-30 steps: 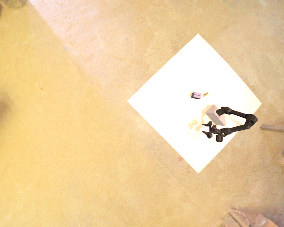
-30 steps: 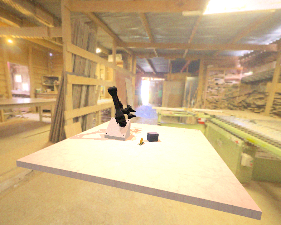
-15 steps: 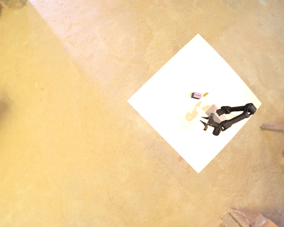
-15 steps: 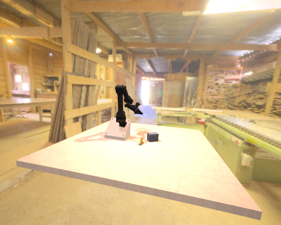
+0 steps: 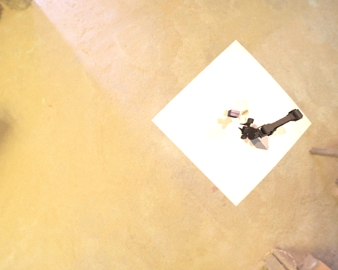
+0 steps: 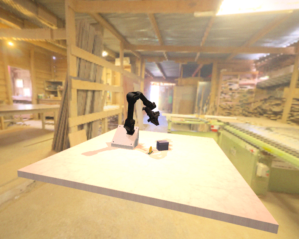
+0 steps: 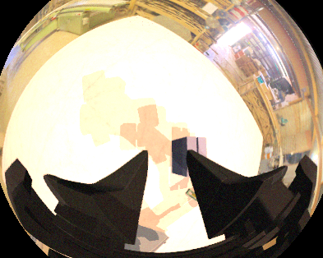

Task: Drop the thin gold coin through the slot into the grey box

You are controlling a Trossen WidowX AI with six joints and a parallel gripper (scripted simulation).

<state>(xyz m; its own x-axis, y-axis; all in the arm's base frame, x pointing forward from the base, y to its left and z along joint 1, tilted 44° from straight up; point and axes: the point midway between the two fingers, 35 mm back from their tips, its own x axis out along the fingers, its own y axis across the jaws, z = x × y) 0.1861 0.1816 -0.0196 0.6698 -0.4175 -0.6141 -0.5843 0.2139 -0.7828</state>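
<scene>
The gold coin is 23 cm to the right of my gripper tip, 17 cm below it and 2 cm ahead of it.
</scene>
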